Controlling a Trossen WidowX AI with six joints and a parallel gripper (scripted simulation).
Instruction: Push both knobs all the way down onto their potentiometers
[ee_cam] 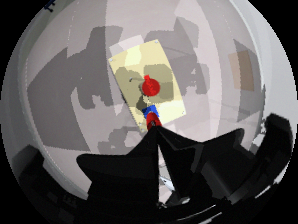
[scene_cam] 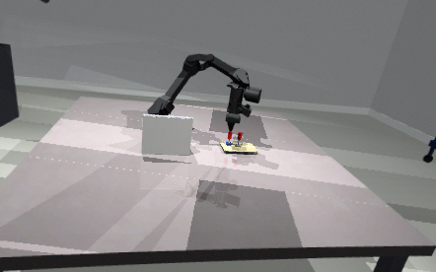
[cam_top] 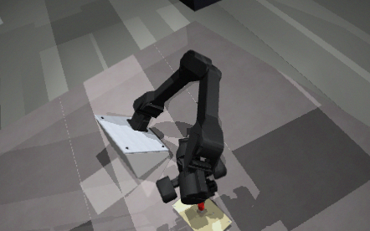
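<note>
Right now my gripper tip is 5 cm short of the red knob, 1 cm to the left of it and 2 cm above it.
</note>
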